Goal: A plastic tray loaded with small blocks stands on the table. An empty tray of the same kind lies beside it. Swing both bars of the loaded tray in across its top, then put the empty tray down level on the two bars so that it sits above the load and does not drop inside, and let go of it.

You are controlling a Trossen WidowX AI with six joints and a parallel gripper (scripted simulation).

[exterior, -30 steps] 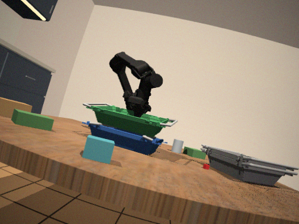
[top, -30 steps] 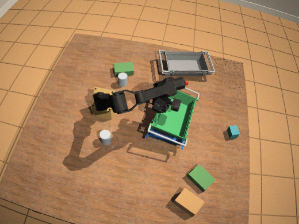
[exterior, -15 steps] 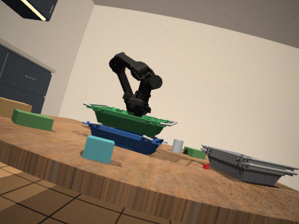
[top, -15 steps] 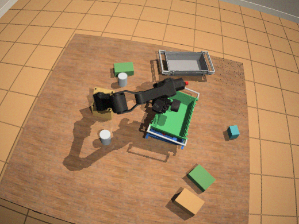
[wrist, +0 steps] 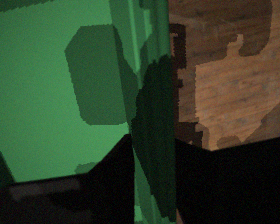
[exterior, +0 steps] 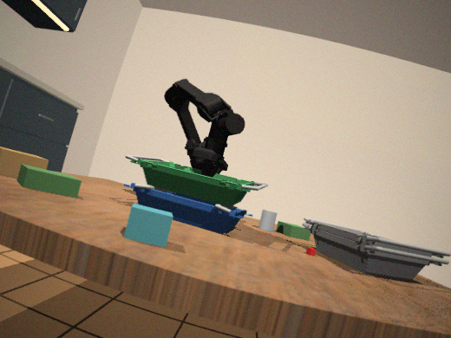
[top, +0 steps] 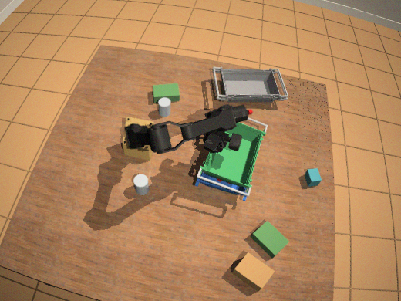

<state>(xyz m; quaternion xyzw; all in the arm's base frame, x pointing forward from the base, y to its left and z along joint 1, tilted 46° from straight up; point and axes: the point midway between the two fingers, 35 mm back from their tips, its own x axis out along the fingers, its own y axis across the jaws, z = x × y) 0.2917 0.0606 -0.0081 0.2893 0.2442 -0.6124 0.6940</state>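
The green tray is 80 mm ahead of my gripper tip and 30 mm above it. Also, from my gripper tip: teal cube (430 mm ahead, 50 mm to the left, 70 mm below); then tan box (270 mm ahead, 420 mm to the right, 60 mm below).
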